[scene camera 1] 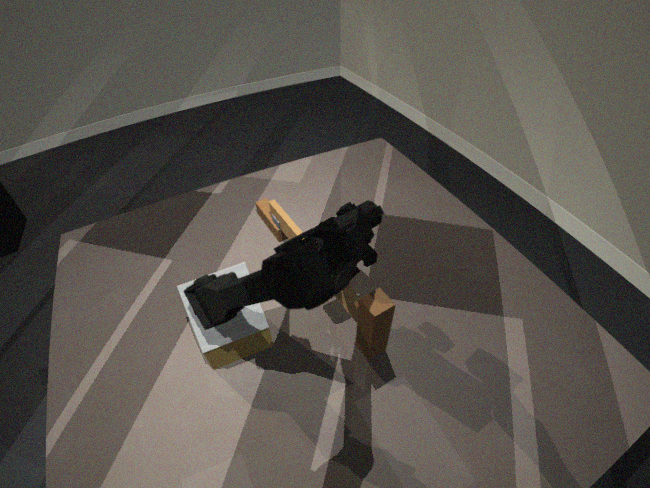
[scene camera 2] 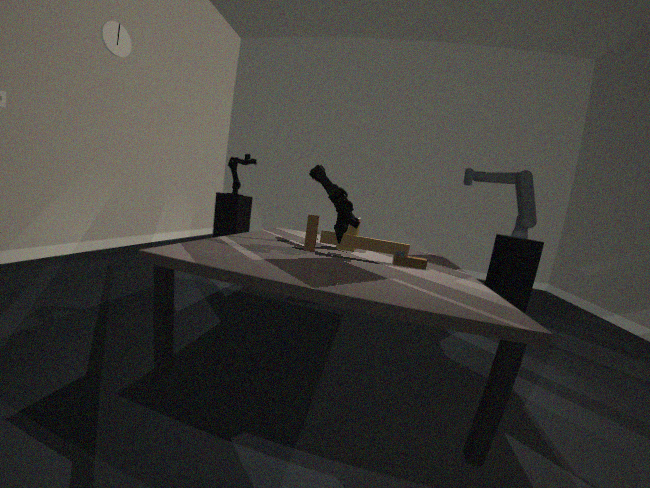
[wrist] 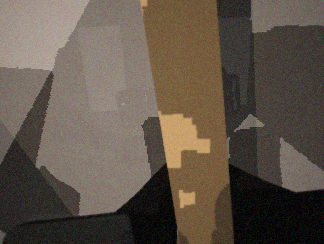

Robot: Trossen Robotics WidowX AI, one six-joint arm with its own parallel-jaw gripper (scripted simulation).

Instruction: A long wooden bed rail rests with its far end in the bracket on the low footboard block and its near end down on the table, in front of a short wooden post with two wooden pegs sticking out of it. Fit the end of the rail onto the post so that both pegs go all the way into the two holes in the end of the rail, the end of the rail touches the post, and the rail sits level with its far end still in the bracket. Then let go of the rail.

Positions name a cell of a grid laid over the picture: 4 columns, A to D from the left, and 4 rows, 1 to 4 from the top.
wooden rail: scene camera 1 B2; scene camera 2 C2; wrist C1
